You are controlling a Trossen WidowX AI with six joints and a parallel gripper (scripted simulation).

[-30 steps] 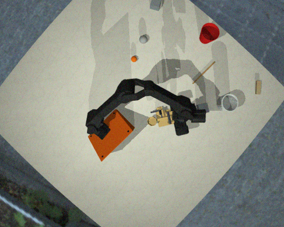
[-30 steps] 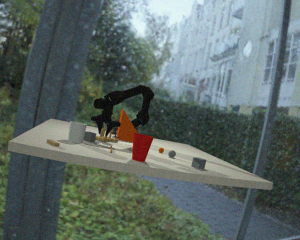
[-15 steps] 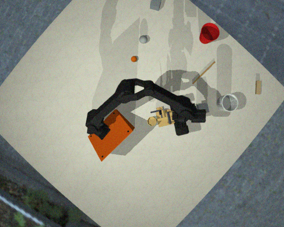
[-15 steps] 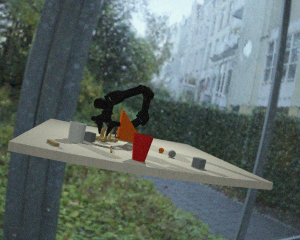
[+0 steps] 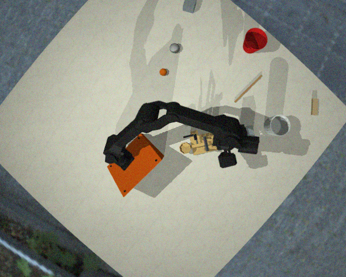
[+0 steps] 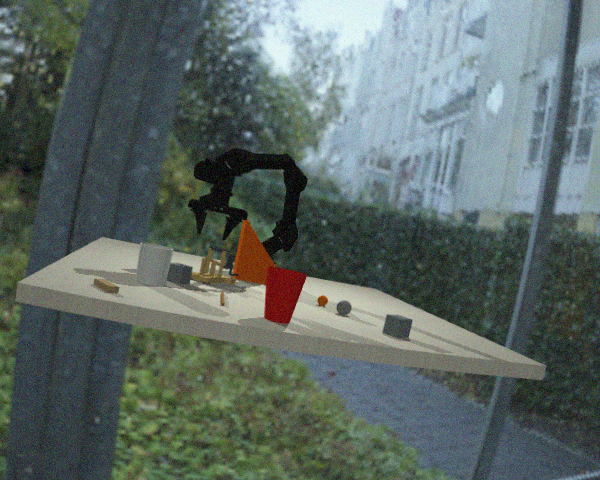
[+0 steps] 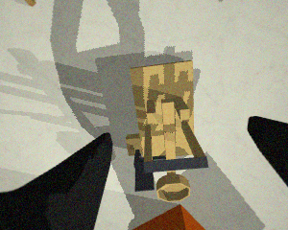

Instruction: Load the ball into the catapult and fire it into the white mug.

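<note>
Now: the orange ball 80 mm ahead of my gripper tip, 370 mm to the left of it and 120 mm below it. The rest, counted from my gripper tip: wooden catapult 60 mm behind, 60 mm to the left, 90 mm below; then white mug 210 mm ahead, 160 mm to the right, 110 mm below; then thin wooden stick 270 mm ahead, 30 mm to the left, 140 mm below.
</note>
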